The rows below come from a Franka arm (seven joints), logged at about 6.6 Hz.
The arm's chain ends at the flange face. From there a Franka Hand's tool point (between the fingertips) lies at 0.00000 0.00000 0.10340 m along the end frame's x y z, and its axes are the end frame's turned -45 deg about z.
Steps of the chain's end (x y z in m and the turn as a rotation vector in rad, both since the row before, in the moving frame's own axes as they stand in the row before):
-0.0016, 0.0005, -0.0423, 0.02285, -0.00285, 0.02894
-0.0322, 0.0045, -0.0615, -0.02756, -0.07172, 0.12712
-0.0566, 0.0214, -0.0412, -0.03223, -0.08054, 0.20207
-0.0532, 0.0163, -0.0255, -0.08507, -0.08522, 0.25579
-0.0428, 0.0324, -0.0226, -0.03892, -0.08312, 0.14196
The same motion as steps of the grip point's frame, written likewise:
0.0000, -0.0026, -0.0423, 0.01817, 0.01414, 0.02894
-0.0330, -0.0233, -0.0618, 0.03123, -0.07020, 0.12712
-0.0630, -0.0292, -0.0416, 0.03416, -0.07974, 0.20207
-0.0614, -0.0277, -0.0262, 0.00011, -0.12041, 0.25579
-0.0618, -0.0112, -0.0230, 0.03125, -0.08630, 0.14196

